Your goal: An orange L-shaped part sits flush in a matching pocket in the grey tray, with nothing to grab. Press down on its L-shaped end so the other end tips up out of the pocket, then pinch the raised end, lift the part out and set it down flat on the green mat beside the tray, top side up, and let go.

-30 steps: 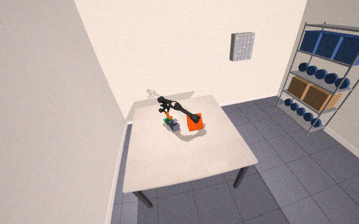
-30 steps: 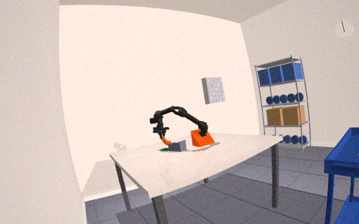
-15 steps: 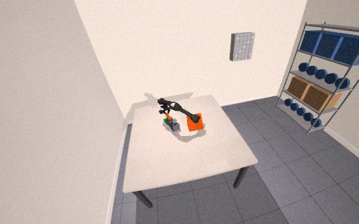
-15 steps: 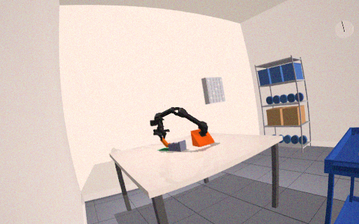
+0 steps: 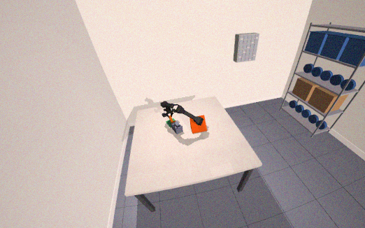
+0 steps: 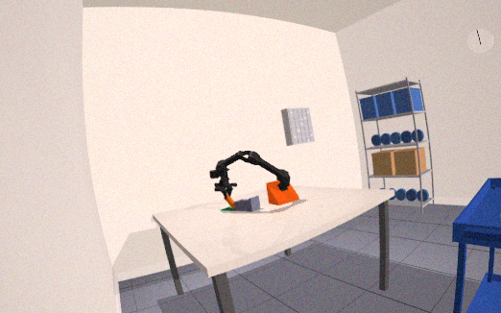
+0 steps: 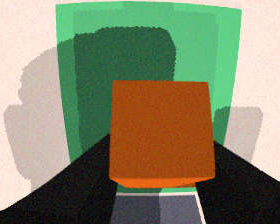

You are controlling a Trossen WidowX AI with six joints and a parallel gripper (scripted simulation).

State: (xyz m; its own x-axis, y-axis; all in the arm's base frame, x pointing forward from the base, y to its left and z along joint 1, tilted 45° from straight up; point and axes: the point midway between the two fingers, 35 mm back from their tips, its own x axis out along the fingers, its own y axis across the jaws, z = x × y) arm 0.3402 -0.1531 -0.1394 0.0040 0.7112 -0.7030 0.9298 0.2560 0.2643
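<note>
Now: the orange L-shaped part 30 mm below my gripper tip, 30 mm behind it and 20 mm to the left of it. Round my gripper tip: green mat: 90 mm below, 20 mm to the left, 10 mm behind.
</note>
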